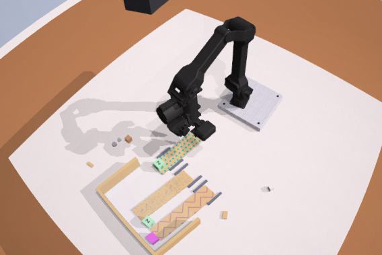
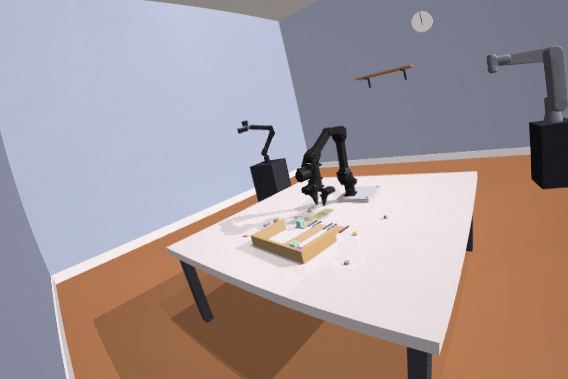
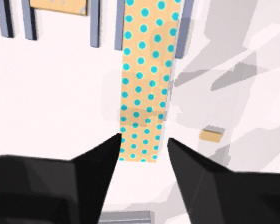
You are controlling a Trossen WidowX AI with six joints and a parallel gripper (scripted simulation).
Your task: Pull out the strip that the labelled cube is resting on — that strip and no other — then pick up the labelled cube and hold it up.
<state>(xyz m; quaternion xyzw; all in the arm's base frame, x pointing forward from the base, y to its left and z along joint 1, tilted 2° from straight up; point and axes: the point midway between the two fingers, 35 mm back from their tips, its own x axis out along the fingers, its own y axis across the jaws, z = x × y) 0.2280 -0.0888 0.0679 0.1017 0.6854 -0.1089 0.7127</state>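
The dotted strip lies 6 cm ahead of my gripper tip, 1 cm to the right of it and 4 cm below it. Also, from my gripper tip: white cube (6 cm ahead, 34 cm to the left, 4 cm below).
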